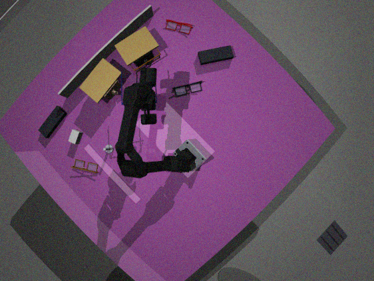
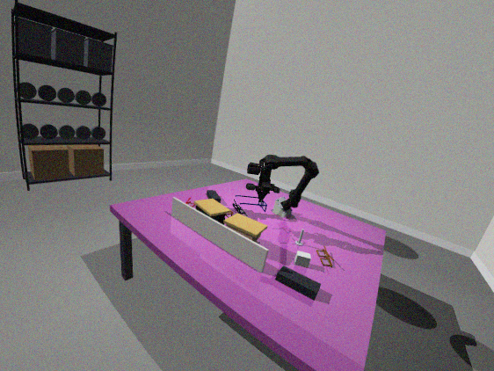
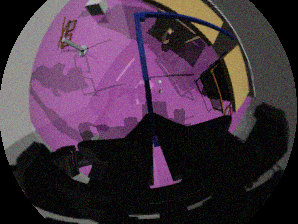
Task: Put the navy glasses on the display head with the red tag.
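My gripper tip is now 210 mm short of the tan display head, 80 mm to the right of it and 70 mm above it. Also, from my gripper tip: white cube (160 mm ahead, 360 mm to the left, 100 mm below); then small grey stand (10 mm ahead, 280 mm to the left, 100 mm below); then white board (350 mm ahead, 30 mm to the right, 70 mm below).
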